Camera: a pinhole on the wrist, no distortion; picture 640 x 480 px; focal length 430.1 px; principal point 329.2 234.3 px. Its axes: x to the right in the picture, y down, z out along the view. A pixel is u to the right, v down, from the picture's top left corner.
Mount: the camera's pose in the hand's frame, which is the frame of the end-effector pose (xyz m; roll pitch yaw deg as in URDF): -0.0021 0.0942 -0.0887 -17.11 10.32 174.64
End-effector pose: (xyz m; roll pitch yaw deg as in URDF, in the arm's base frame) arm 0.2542 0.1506 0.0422 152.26 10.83 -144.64
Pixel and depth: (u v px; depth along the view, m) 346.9 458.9 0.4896
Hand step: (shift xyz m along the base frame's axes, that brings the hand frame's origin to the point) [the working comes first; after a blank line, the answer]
In the camera's frame: 0.0201 0.2557 0.4896

0.2291 0.0221 -0.3614
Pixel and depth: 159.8 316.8 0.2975
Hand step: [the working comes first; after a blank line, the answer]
In the camera's frame: -0.1172 0.0571 0.2975

-0.0363 0.0277 -0.2041
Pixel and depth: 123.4 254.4 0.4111
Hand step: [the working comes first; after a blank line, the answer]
In the camera's frame: -0.1967 0.0192 0.4111

-0.0980 0.0565 -0.3308
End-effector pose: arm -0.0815 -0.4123 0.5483 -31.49 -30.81 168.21
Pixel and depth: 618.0 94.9 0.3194
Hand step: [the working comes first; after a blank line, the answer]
In the camera's frame: 0.2145 -0.1035 0.3194

0.2392 -0.2668 -0.0462
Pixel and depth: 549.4 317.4 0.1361
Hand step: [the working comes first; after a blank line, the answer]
In the camera's frame: 0.0697 0.0263 0.1361

0.0723 -0.0582 -0.0532
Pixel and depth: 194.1 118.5 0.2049
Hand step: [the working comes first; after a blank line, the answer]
In the camera's frame: -0.0644 -0.0552 0.2049

-0.0134 -0.1408 0.0699
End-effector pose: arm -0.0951 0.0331 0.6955 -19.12 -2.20 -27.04
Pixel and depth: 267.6 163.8 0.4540
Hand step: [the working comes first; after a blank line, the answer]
In the camera's frame: -0.0650 -0.0744 0.4540

0.0354 0.1542 0.3386
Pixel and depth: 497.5 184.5 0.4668
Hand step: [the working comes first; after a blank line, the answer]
In the camera's frame: 0.1827 -0.0540 0.4668

-0.1880 0.2539 0.2932
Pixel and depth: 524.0 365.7 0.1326
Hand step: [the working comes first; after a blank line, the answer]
In the camera's frame: 0.0601 0.0405 0.1326

-0.0667 0.0647 0.0014
